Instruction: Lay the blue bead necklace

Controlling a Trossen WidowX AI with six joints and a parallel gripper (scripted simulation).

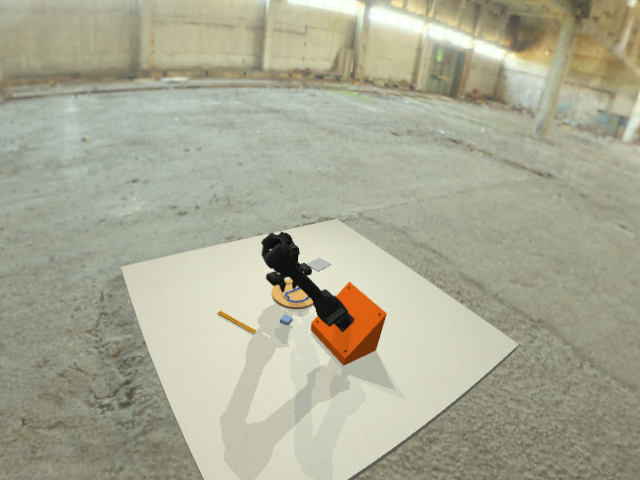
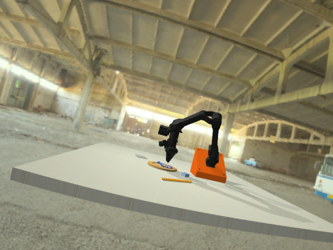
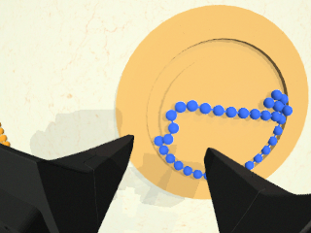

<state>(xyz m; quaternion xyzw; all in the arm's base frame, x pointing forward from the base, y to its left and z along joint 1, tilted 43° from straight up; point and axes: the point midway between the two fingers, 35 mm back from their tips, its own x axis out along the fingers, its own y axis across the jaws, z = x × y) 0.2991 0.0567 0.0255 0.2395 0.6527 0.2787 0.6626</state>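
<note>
Now: gripper tip 20 mm short of the round tan bead board, 50 mm to the left of it and 40 mm above it. Also, from my gripper tip: flat grey tile: 180 mm ahead, 280 mm to the right, 50 mm below; then small light-blue block: 120 mm behind, 70 mm to the left, 40 mm below.
</note>
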